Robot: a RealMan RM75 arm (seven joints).
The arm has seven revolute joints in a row. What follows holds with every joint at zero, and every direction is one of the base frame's. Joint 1 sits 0.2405 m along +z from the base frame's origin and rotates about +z. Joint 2 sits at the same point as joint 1 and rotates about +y. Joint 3 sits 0.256 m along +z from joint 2 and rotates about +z. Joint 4 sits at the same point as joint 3 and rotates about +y. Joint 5 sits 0.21 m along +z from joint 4 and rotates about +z. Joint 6 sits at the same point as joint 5 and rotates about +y. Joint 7 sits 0.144 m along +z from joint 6 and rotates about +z. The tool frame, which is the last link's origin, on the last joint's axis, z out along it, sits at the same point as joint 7; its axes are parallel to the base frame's.
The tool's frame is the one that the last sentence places.
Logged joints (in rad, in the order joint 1, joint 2, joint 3, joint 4, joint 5, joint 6, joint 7), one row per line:
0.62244, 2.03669, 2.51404, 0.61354, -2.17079, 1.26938, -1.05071
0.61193, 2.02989, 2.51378, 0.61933, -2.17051, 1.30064, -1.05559
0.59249, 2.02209, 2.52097, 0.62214, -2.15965, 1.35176, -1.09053
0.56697, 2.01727, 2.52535, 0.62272, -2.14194, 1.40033, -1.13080
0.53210, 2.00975, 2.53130, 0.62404, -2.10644, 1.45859, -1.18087
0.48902, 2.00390, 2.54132, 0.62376, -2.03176, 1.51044, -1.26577
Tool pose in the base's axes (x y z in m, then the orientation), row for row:
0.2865, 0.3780, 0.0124, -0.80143, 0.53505, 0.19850, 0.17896
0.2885, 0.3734, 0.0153, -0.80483, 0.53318, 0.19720, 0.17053
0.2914, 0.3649, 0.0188, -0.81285, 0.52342, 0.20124, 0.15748
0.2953, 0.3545, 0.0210, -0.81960, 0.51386, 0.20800, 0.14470
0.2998, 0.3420, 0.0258, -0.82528, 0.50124, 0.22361, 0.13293
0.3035, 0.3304, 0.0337, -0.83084, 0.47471, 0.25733, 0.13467
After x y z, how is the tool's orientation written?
As a quaternion, x y z w.
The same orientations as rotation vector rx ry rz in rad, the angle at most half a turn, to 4 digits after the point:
-2.2659, 1.5128, 0.5612
-2.2861, 1.5145, 0.5601
-2.3256, 1.4975, 0.5758
-2.3617, 1.4807, 0.5994
-2.3939, 1.4539, 0.6486
-2.4076, 1.3756, 0.7457

